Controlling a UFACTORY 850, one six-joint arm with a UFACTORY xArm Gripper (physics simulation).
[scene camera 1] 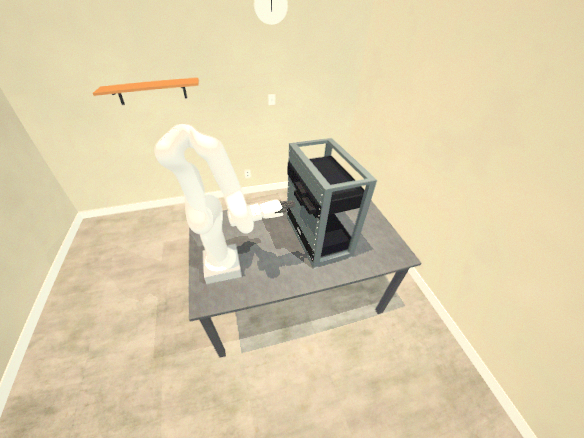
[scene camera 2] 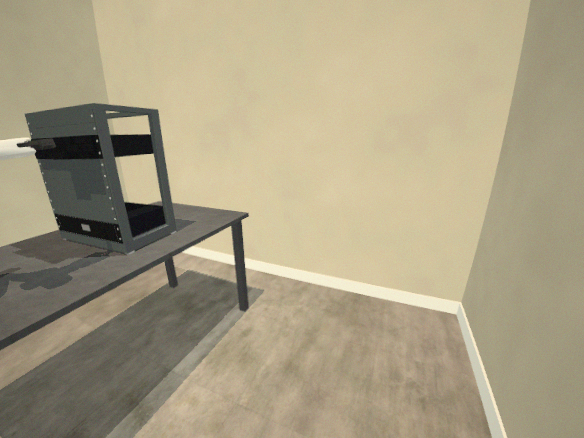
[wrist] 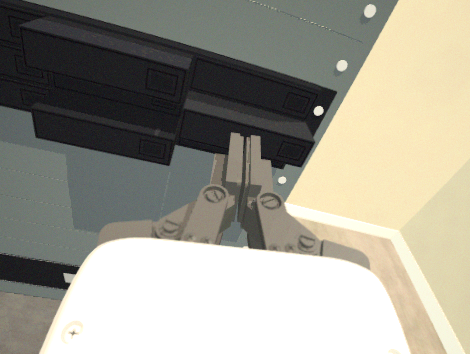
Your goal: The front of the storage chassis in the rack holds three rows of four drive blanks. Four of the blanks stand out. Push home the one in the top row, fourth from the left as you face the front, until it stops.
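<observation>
The rack [scene camera 1: 323, 225] [scene camera 2: 118, 190] holds the black storage chassis [scene camera 1: 346, 201] [scene camera 2: 77, 148]. In the wrist view, the top-row blank fourth from the left [wrist: 235, 80] lies back in the chassis front, and no standing-out sides of it show. Below it, a fourth-column blank [wrist: 205, 125], apparently middle row, stands out. To the left, a top-row blank [wrist: 90, 52] and a lower blank [wrist: 95, 132] stand out. My gripper [wrist: 241, 154] [scene camera 1: 292, 204] is shut and empty. In the wrist view its tips overlap the face of the standing-out fourth-column blank; I cannot tell whether they touch it.
White screws [wrist: 318, 111] line the rack's right edge. Grey panels cover the rack front above and below the chassis. Another black unit [scene camera 2: 102, 230] [wrist: 30, 270] sits low in the rack. The rack stands on a dark table [scene camera 1: 280, 287]. An orange shelf [scene camera 1: 150, 86] hangs on the wall.
</observation>
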